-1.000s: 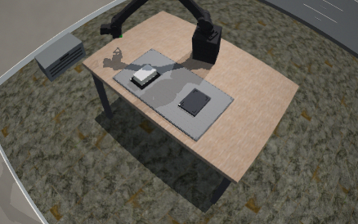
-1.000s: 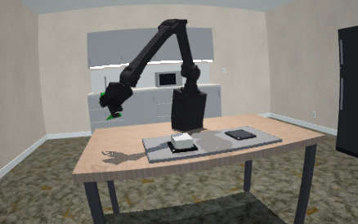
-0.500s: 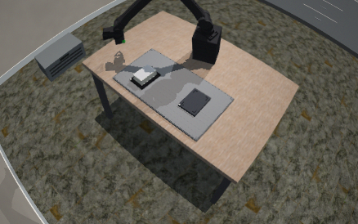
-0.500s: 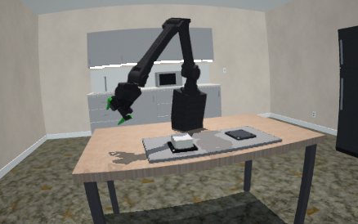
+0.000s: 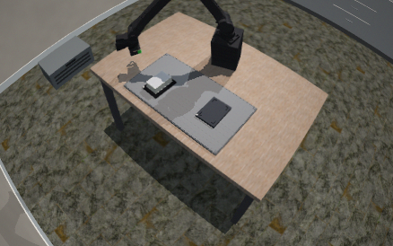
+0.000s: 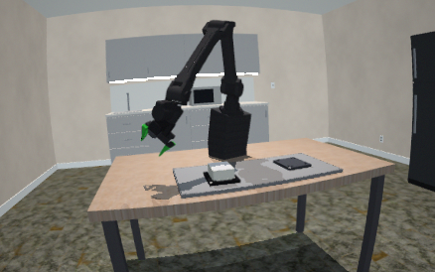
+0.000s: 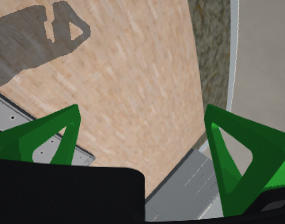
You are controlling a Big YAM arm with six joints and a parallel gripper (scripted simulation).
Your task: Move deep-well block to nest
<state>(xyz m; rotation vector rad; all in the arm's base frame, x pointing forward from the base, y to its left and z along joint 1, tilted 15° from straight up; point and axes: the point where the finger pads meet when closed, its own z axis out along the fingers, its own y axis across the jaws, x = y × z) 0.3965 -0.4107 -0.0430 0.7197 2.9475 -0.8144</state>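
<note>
Right now my hand is 2 cm short of the deep-well block, 27 cm to the right of it and 12 cm above it. From my hand the other things lie so: black plate nest: 3 cm ahead, 27 cm to the left, 14 cm below.
</note>
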